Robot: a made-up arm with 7 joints. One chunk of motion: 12 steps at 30 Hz.
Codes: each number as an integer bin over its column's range. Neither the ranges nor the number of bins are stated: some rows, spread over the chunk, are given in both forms.
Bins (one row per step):
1: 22 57 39 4 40 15 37
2: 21 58 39 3 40 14 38
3: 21 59 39 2 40 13 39
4: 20 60 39 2 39 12 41
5: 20 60 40 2 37 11 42
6: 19 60 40 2 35 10 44
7: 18 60 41 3 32 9 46
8: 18 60 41 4 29 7 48
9: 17 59 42 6 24 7 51
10: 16 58 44 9 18 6 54
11: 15 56 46 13 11 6 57
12: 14 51 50 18 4 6 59
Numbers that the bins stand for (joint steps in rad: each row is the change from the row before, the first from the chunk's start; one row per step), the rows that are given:
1: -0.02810 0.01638 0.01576 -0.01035 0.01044 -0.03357 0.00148
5: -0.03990 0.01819 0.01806 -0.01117 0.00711 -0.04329 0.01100
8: -0.05171 0.01819 0.02037 -0.01035 -0.00178 -0.05300 0.02243
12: -0.07533 0.01276 0.04108 -0.00457 -0.02956 -0.05543 0.04338
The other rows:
2: -0.03400 0.01698 0.01576 -0.01076 0.01044 -0.03600 0.00338
3: -0.03400 0.01759 0.01576 -0.01117 0.01044 -0.03843 0.00529
4: -0.03990 0.01819 0.01576 -0.01117 0.00933 -0.04086 0.00910
6: -0.04581 0.01819 0.01806 -0.01117 0.00489 -0.04571 0.01481
7: -0.05171 0.01819 0.02037 -0.01076 0.00156 -0.04814 0.01862
9: -0.05762 0.01759 0.02267 -0.00952 -0.00733 -0.05300 0.02814
10: -0.06352 0.01698 0.02727 -0.00829 -0.01400 -0.05543 0.03386
11: -0.06943 0.01578 0.03187 -0.00663 -0.02178 -0.05543 0.03957

